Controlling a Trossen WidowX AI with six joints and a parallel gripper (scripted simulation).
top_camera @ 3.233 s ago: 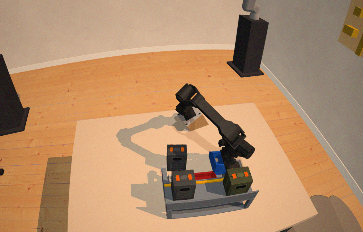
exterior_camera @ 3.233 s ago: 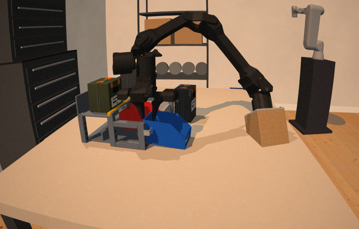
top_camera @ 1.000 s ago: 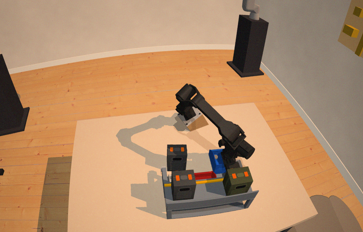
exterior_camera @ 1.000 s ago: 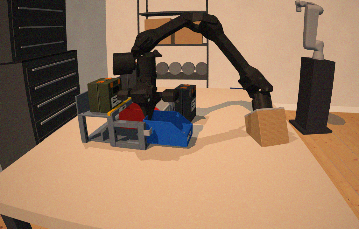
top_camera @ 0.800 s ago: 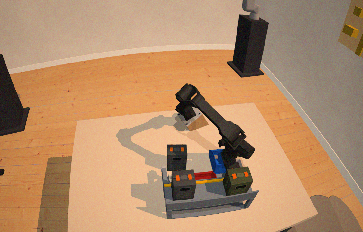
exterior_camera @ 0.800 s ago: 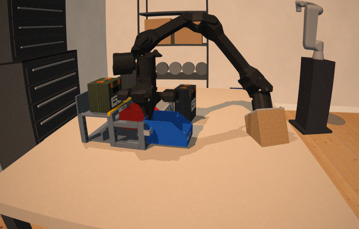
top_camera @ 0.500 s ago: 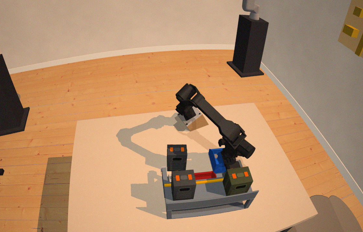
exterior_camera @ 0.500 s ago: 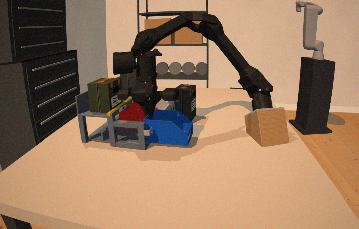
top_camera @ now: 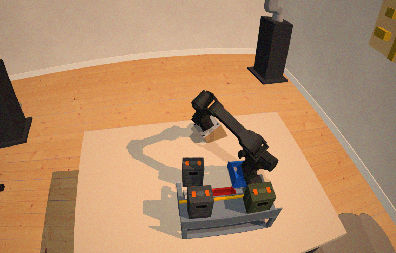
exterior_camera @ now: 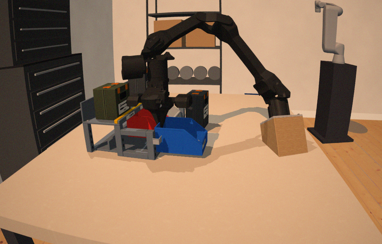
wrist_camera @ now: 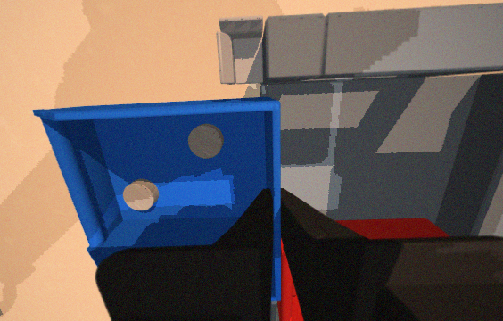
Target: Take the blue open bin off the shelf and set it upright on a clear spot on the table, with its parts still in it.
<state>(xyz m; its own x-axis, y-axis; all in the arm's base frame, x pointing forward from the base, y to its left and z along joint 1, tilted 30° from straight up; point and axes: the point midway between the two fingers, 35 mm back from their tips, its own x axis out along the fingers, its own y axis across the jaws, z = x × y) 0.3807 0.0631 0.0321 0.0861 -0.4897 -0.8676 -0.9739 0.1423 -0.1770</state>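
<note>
My gripper is now 6 cm past the blue open bin, 1 cm to the right of it and 5 cm above it. Round my hand: red bin: 5 cm ahead, 13 cm to the right, 6 cm below; then yellow rail: 8 cm ahead, 13 cm to the right; then green case: 15 cm ahead, 3 cm to the right, 5 cm above.
</note>
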